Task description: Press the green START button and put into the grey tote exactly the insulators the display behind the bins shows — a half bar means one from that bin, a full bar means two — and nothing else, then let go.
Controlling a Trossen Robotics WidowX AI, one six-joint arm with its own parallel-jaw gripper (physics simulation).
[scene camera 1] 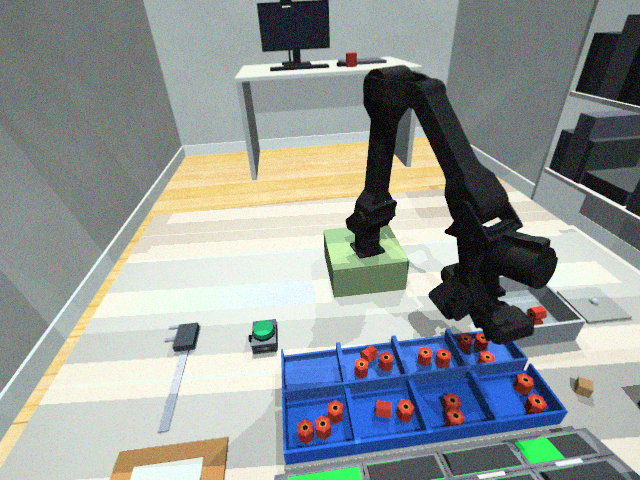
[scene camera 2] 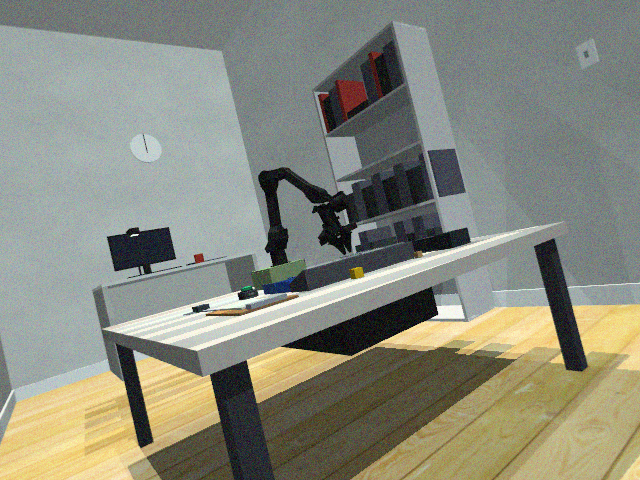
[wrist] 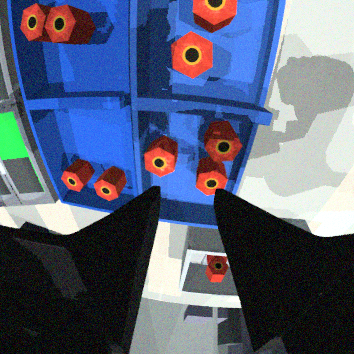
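Seen in the pictures: gripper, fingertip midpoint: point(scene camera 1: 483, 333) point(scene camera 2: 347, 253) point(wrist: 187, 194); arm's base, link origin: point(scene camera 1: 367, 248) point(scene camera 2: 280, 264).
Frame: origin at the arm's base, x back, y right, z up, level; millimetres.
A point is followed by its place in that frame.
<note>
My black gripper point(wrist: 187, 194) @[x -297, y -92, z -19 mm] point(scene camera 2: 345, 251) @[x -297, y -92, z -19 mm] is open and empty, above the right end of the blue bins point(scene camera 1: 356, 448) @[x -380, y 190, z -65 mm] point(scene camera 2: 277, 286) @[x -282, y 278, z -62 mm] point(wrist: 131, 50). In the wrist view its fingertips stand beside a bin with three red insulators point(wrist: 160, 159) @[x -319, y -87, z -54 mm]; in scene camera 1 the arm partly covers this area. The grey tote point(scene camera 1: 558, 333) @[x -322, y -252, z -56 mm] point(wrist: 194, 280) @[x -306, y -297, z -48 mm] is right of the bins, with red insulator material point(scene camera 1: 537, 313) @[x -282, y -235, z -34 mm] point(wrist: 217, 269) @[x -274, y -232, z -38 mm] inside; the exact count is unclear. The green START button point(scene camera 1: 263, 329) @[x -123, y 279, z -44 mm] point(scene camera 2: 247, 289) @[x -135, y 289, z -53 mm] stands left. The display point(scene camera 1: 405, 468) point(wrist: 26, 175) shows a wide green bar at left and a half bar at right, its lower part cut off.
A brown cube point(scene camera 1: 584, 386) point(scene camera 2: 418, 254) lies right of the bins. A yellow cube point(scene camera 2: 356, 272) @[x -565, y 222, z -67 mm] stands by the display's back. A grey plate with a knob point(scene camera 1: 602, 308) @[x -291, y -417, z -76 mm] lies beyond the tote. A caliper-like tool point(scene camera 1: 186, 336) @[x -67, y 431, z -65 mm] and a wooden frame point(scene camera 1: 170, 447) @[x -278, y 457, z -78 mm] lie left.
</note>
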